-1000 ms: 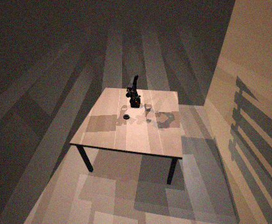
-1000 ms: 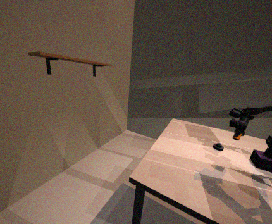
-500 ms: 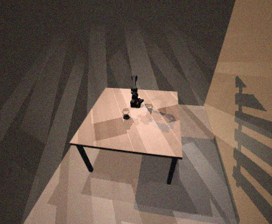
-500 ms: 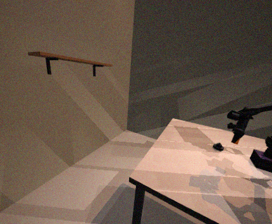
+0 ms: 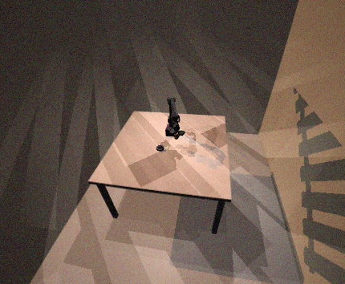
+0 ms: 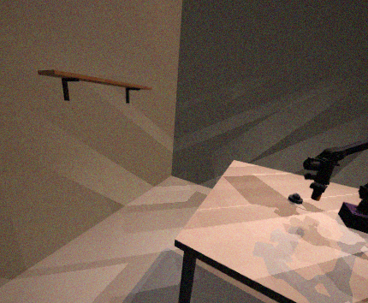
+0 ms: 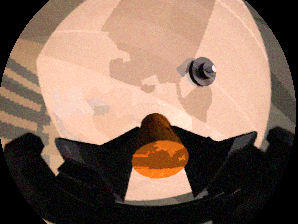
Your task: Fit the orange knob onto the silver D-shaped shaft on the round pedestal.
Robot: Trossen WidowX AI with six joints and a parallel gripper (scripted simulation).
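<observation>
Now: the round dark pedestal 180 mm to the right of my gripper tip, 110 mm below it and 10 mm ahead of it. Also, from my gripper tip: orange knob (30 mm above).
</observation>
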